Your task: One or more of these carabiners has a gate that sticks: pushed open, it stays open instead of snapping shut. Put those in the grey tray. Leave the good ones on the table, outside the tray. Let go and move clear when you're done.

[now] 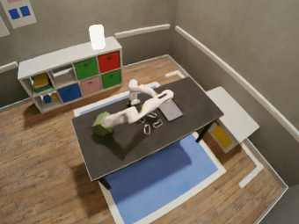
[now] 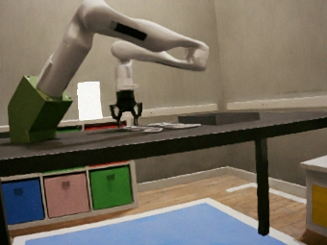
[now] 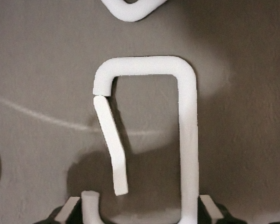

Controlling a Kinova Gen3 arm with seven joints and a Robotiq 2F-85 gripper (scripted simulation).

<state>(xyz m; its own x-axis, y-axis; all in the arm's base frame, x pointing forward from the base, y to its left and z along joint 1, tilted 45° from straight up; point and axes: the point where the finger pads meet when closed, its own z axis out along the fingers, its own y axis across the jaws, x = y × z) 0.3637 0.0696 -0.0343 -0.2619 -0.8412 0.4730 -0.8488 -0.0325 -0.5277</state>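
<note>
Right now my hand is 280 mm short of the grey tray, 240 mm to the left of it and 10 mm above it.
</note>
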